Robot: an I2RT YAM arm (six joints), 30 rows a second.
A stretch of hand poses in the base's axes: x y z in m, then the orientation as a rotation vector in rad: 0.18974, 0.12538, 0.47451, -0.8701, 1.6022, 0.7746; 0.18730, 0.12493, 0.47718, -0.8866, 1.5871, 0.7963; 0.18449, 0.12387, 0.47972, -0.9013, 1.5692, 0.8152; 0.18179, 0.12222, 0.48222, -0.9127, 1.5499, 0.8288; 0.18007, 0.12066, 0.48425, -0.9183, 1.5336, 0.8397; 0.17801, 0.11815, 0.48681, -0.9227, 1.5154, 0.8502; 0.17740, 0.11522, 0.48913, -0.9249, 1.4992, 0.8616; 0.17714, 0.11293, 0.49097, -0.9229, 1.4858, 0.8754; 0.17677, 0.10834, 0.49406, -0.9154, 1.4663, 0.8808
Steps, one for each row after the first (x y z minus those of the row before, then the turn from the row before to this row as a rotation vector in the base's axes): -0.00244, -0.00045, 0.00267, 0.0080, -0.0032, 0.0249; -0.00281, -0.00106, 0.00254, 0.0090, -0.0064, 0.0227; -0.00270, -0.00165, 0.00250, 0.0090, -0.0097, 0.0179; -0.00172, -0.00156, 0.00203, 0.0096, -0.0080, 0.0122; -0.00206, -0.00251, 0.00256, 0.0110, -0.0095, 0.0116; -0.00061, -0.00293, 0.00232, 0.0117, -0.0071, 0.0104; -0.00026, -0.00229, 0.00184, 0.0138, -0.0032, 0.0087; -0.00037, -0.00459, 0.00309, 0.0165, -0.0114, 0.0013
